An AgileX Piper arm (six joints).
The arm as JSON. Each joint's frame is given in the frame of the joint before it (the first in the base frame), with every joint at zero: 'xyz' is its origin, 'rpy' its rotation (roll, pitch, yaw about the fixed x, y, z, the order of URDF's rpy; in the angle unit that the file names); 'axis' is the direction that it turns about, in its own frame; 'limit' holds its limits. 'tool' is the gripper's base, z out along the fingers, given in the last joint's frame.
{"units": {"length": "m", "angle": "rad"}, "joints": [
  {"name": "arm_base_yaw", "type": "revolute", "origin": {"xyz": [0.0, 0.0, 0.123], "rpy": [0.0, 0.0, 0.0]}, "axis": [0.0, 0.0, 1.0], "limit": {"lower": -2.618, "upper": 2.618}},
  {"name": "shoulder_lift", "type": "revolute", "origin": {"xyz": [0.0, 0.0, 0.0], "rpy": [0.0, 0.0, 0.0]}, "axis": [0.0, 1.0, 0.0], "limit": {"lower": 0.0, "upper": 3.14}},
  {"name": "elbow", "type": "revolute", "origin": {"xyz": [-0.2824, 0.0, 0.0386], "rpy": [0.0, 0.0, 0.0]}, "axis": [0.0, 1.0, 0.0], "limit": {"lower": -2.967, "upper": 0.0}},
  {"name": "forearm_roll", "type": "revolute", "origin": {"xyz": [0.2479, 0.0, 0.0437], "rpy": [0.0, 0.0, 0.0]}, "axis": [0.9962, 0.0, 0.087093], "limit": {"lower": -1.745, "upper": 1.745}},
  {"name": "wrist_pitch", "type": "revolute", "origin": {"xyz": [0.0, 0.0, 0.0], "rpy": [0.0, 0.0, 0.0]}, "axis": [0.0, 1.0, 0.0], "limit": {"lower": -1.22, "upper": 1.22}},
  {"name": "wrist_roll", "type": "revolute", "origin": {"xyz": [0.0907, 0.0, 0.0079], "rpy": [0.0, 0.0, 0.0]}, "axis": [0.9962, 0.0, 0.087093], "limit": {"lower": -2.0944, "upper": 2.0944}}
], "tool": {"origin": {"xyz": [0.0, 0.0, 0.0], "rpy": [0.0, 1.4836, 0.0]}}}
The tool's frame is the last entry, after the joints.
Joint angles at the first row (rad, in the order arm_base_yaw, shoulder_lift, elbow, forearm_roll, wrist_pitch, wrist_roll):
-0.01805, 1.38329, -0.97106, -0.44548, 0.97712, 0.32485
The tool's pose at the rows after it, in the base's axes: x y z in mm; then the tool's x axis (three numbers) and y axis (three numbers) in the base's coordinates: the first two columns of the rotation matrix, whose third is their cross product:
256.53, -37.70, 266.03, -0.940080, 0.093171, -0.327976, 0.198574, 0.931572, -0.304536
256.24, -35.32, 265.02, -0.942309, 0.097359, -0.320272, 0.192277, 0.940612, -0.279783
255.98, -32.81, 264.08, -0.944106, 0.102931, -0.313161, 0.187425, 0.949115, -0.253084
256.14, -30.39, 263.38, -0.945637, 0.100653, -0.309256, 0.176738, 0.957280, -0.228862
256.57, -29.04, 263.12, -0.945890, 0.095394, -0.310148, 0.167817, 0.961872, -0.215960
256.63, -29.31, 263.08, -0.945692, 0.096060, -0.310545, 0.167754, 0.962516, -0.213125
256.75, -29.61, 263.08, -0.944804, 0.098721, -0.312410, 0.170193, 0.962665, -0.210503
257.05, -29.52, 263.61, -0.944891, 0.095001, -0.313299, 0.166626, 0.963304, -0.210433
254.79, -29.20, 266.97, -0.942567, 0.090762, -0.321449, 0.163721, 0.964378, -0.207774
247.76, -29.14, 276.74, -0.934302, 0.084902, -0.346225, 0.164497, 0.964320, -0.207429
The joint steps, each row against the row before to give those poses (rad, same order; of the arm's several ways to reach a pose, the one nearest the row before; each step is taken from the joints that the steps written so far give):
-0.00658, 0.00602, -0.00195, 0.01688, 0.00000, 0.00002
-0.00003, 0.00001, 0.00009, 0.03438, 0.00001, -0.01799
-0.00001, 0.00000, 0.00001, 0.03569, -0.00002, -0.01694
0.00001, -0.00003, 0.00003, 0.03305, -0.00434, -0.02194
0.00003, 0.00001, 0.00001, 0.01759, -0.00610, -0.01481
-0.00222, 0.00002, -0.00005, 0.00391, -0.00155, -0.00352
-0.00193, -0.00002, 0.00003, 0.00229, -0.00225, 0.00002
0.00001, 0.00003, -0.00209, 0.00136, -0.00001, -0.00468
-0.00002, -0.01374, -0.00001, 0.00432, 0.00328, -0.00780
0.00000, -0.04006, 0.00003, 0.00057, 0.01225, -0.00911

